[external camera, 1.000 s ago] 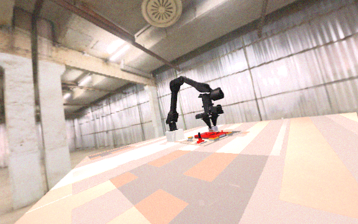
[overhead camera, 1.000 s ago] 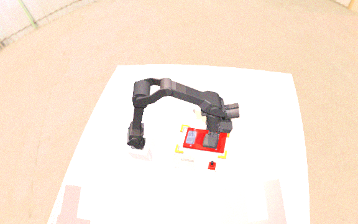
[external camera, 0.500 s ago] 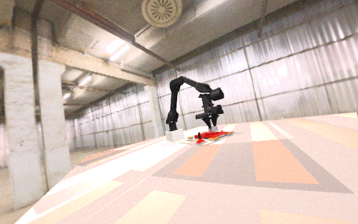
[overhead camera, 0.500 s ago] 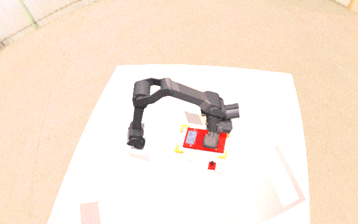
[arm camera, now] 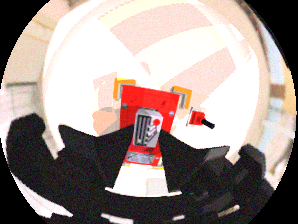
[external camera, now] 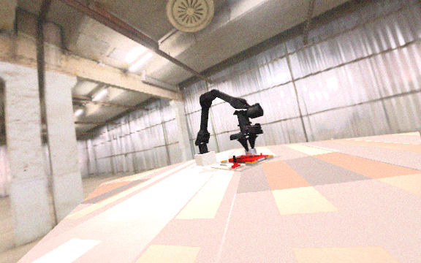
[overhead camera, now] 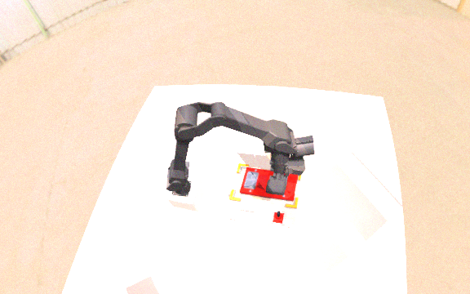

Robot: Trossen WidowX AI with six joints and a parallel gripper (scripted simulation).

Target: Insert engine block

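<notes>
The grey engine block is 10 mm below my gripper tip.
</notes>
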